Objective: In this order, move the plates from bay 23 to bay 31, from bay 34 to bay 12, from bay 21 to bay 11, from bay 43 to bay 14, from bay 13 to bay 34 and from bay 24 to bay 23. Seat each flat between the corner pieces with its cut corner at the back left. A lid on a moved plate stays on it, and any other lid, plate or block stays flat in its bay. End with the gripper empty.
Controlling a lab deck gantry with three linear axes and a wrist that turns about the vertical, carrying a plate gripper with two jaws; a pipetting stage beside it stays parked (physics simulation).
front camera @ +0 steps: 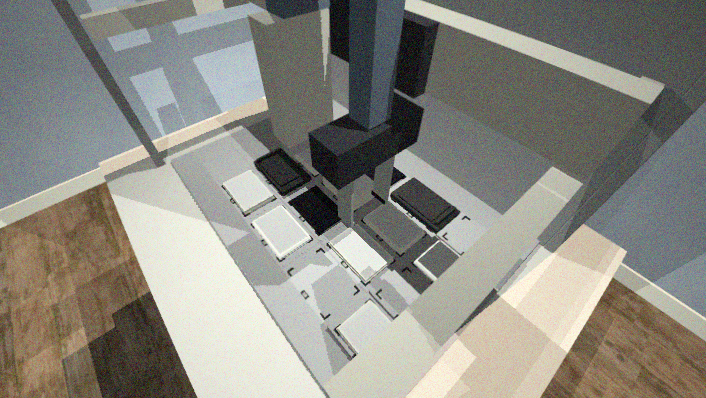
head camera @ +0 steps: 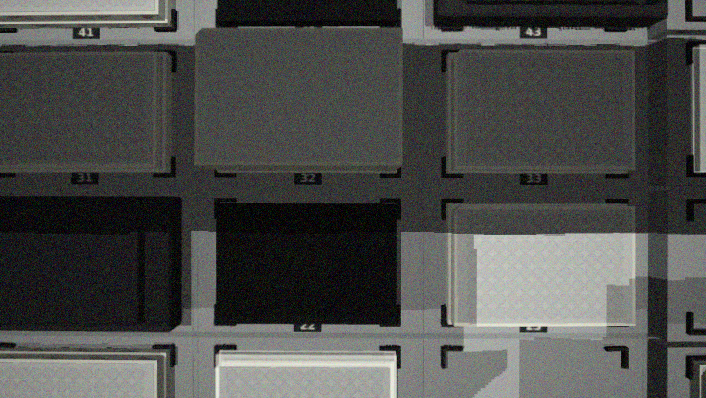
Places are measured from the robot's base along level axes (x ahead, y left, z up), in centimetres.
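Pixels of known places: gripper, fingertip midpoint: (front camera: 363, 209); robot's base at its link origin: (front camera: 223, 186).
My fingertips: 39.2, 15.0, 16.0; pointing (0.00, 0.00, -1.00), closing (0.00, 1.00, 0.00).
Observation:
Ahead of a thing's pixels: the offset from my fingertips to its middle, as dx, dy, dz. "pt": to the spot under its first point.
My gripper (front camera: 363, 212) is open and empty above the deck; its jaws stand apart in the front view. A white plate {+0.0, +0.0, -15.2} (front camera: 357, 252) (head camera: 550, 280) lies flat in bay 23. Bay 31 holds a plate {-32.8, +10.7, -15.2} (head camera: 80, 110) in shadow, hidden behind the gripper in the front view. Pale plates lie in bay 11 {pt -32.1, -10.7, -14.5} (front camera: 248, 190) (head camera: 75, 382) and bay 12 {pt -15.5, -11.0, -14.5} (front camera: 281, 231) (head camera: 305, 384). The bay 34 plate {+16.4, +10.7, -13.8} (front camera: 442, 262) is flat and shaded; its left edge shows in the head view. The bay 14 plate {+16.4, -10.7, -13.8} (front camera: 365, 330) is partly hidden by the front wall. Bays 13 and 24 show bare corner pieces.
Dark stepped blocks stand in bay 21 {-33.2, +0.1, -14.4} (front camera: 282, 171) (head camera: 70, 280) and bay 43 {+0.4, +21.5, -14.4} (front camera: 425, 202) (head camera: 550, 11). A black block {-16.4, +0.0, -15.6} (front camera: 312, 210) (head camera: 307, 265) fills bay 22. A taller grey block {-16.4, +10.7, -13.9} (head camera: 300, 97) is in bay 32, and bay 33 holds a plate {+0.0, +10.7, -15.2} (front camera: 392, 227) (head camera: 540, 110). The parked stage (front camera: 297, 80) stands behind.

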